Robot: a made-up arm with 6 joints.
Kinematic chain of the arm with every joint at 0, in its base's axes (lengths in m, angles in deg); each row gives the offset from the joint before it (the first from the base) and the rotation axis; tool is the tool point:
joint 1: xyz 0 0 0.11 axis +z
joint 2: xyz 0 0.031 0 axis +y
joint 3: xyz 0 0 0.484 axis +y
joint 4: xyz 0 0 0.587 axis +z
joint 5: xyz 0 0 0 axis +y
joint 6: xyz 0 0 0.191 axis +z
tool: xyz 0 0 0
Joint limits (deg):
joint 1: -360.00..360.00
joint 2: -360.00..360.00
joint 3: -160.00..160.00
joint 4: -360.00..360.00
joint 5: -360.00..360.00
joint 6: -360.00..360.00
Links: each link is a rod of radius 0.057 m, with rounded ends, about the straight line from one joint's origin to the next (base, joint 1, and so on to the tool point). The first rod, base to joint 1, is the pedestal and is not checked.
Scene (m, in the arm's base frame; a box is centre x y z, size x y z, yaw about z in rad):
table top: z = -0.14
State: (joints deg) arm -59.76 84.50 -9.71 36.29 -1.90 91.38
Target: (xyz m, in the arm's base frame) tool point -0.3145 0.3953 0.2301
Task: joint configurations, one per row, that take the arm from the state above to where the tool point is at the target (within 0.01 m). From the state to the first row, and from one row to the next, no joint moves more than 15 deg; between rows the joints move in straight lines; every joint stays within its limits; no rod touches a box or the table.
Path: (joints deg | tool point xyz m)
1: -59.02 77.53 -23.25 35.59 -4.81 91.38 | 0.5828 -0.9286 0.6789
2: -58.27 70.56 -36.79 34.90 -7.71 91.38 | 0.4717 -0.7317 0.9281
3: -57.53 63.59 -50.34 34.20 -10.62 91.38 | 0.3223 -0.4856 1.0861
4: -56.79 56.62 -63.88 33.50 -13.52 91.38 | 0.1530 -0.2221 1.1381
5: -56.05 49.65 -77.42 32.80 -16.43 91.38 | -0.0154 0.0260 1.0837
6: -55.30 42.68 -90.96 32.11 -19.33 91.38 | -0.1617 0.2289 0.9364
7: -54.56 35.71 -104.50 31.41 -22.24 91.38 | -0.2675 0.3643 0.7218
8: -53.82 28.73 -118.05 30.71 -25.15 91.38 | -0.3201 0.4200 0.4737
9: -53.07 21.76 -131.59 30.01 -28.05 91.38 | -0.3145 0.3953 0.2300

